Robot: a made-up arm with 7 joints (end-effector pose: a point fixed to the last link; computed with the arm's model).
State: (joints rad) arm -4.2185 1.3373 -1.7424 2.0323 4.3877 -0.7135 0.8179
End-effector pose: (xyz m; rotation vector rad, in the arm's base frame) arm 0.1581 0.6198 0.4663 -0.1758 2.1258 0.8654
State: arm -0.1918 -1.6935 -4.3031 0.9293 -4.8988 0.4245 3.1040
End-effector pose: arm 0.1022 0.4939 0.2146 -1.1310 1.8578 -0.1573
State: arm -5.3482 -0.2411 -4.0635 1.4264 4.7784 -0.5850 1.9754
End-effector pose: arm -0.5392 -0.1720 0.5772 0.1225 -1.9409 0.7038
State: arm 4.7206 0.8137 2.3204 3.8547 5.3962 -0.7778 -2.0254
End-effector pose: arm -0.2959 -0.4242 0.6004 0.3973 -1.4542 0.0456
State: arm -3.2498 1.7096 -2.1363 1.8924 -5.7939 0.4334 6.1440
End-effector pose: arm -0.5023 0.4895 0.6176 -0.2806 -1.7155 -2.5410
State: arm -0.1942 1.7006 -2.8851 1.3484 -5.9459 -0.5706 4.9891
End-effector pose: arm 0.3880 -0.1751 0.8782 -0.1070 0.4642 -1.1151
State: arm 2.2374 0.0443 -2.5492 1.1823 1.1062 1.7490 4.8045
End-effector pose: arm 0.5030 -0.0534 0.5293 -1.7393 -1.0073 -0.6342
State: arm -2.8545 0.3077 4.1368 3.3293 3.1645 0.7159 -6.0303
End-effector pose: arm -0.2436 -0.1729 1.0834 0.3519 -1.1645 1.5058
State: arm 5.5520 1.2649 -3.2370 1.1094 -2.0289 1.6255 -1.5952
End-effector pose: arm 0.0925 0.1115 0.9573 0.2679 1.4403 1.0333
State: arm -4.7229 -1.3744 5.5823 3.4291 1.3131 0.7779 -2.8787
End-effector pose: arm -0.1170 -0.7232 0.4342 -0.1041 -1.1375 1.7249
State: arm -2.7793 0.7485 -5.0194 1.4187 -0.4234 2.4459 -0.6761
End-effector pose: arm -0.0896 -0.4503 0.4027 -1.8603 0.5195 0.3912
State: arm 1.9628 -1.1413 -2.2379 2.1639 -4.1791 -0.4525 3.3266
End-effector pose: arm 0.4847 -0.4631 0.3087 2.5339 -0.6230 1.1877
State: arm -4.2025 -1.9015 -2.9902 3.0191 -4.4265 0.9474 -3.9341
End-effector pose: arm 0.3823 -0.6037 0.1216 1.1466 1.0969 0.9392
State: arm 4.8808 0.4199 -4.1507 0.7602 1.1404 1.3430 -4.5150
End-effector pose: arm 0.2840 0.3531 0.4612 -1.7219 1.5832 2.0521
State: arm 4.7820 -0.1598 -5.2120 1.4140 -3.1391 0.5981 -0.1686
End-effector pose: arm 0.5352 -0.2043 0.6878 0.0166 1.0769 -0.6183
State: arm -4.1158 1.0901 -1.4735 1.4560 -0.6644 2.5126 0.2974
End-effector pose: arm 0.2631 0.3718 0.5231 1.2467 -0.5047 -0.0220
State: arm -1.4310 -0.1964 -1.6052 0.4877 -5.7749 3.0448 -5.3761
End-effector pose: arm -0.2131 -0.0667 0.4000 -0.0612 0.5814 0.4225
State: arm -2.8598 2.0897 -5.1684 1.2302 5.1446 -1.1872 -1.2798
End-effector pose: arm -0.0452 -0.4838 0.1864 0.8300 -0.9752 1.0605
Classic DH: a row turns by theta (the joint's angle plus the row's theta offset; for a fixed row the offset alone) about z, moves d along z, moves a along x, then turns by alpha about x. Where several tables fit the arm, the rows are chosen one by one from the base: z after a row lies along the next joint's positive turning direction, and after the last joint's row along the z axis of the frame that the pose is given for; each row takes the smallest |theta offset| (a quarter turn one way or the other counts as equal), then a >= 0, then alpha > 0; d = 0 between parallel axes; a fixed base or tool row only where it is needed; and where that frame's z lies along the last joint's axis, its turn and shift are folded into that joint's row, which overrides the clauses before.
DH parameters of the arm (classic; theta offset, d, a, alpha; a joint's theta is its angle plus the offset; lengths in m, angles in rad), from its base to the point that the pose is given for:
joint 1: 0 0.401 0 -1.5708
joint 2: 0 0 0 1.5708
joint 3: 0 0.248 0.072 1.5708
joint 4: 0 0 0.087 1.5708
joint 5: 0 0.387 0 1.5708
joint 6: 0 0 0.079 -1.5708
joint 7: 0 0.1 0 0

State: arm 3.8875 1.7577 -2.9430 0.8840 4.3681 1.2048 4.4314
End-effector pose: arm -0.1140 -0.0461 0.9154 0.6983 0.5606 -0.1964
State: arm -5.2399 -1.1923 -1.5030 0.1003 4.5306 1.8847 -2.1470
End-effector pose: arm 0.2600 -0.0121 0.2432 -0.0701 -2.8036 1.0667
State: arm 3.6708 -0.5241 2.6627 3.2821 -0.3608 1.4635 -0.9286
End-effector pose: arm 0.3171 0.1506 1.0296 1.6218 0.8550 1.1587
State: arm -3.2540 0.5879 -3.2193 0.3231 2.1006 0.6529 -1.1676
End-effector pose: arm 0.3753 -0.0688 0.3993 -1.7656 0.7771 -1.0521
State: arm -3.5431 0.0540 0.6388 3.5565 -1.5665 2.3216 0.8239
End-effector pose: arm 0.0968 0.1726 0.9607 -2.1045 -0.9145 0.1721
